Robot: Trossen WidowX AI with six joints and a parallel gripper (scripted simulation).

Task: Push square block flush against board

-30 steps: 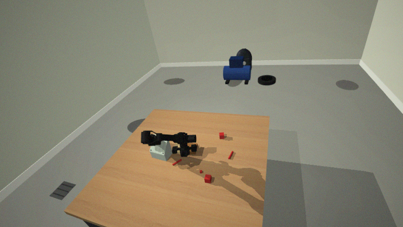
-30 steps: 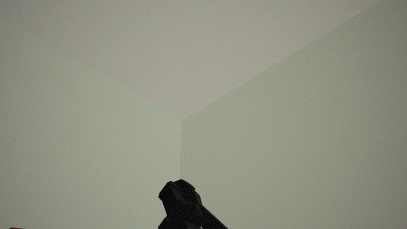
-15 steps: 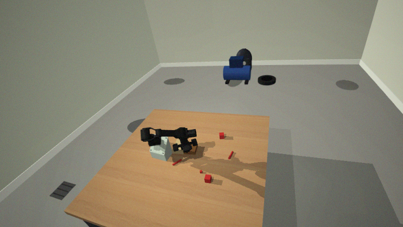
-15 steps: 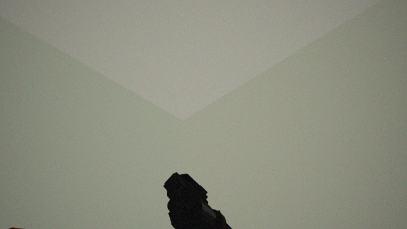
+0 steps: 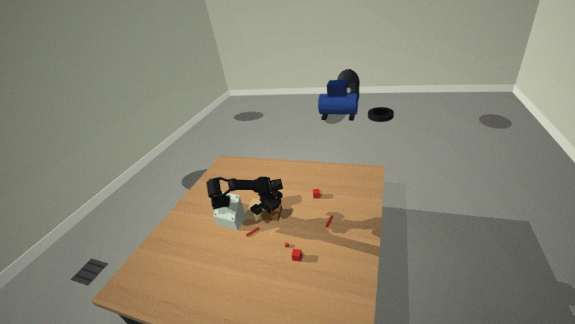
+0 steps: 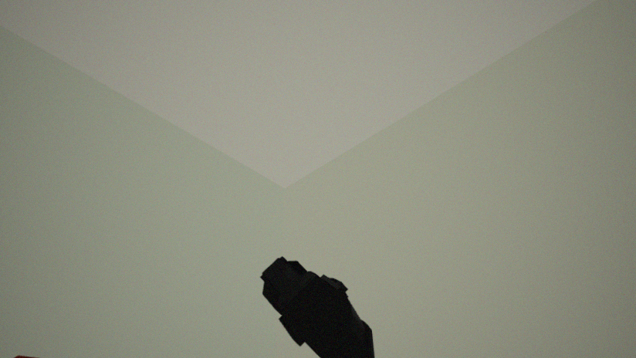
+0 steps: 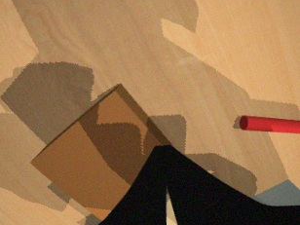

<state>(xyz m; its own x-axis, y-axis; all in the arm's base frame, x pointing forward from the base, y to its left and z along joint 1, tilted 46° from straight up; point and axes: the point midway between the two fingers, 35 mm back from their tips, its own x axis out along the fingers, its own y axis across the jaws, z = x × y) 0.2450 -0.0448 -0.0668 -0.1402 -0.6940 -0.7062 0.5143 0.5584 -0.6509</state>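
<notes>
My gripper tip is now 10 mm past the brown square block, 60 mm to the right of it and 50 mm above it. Round my gripper tip: tiny red piece: 140 mm ahead, 160 mm to the right, 60 mm below; pale board: 120 mm behind, 70 mm to the left, 50 mm below.
</notes>
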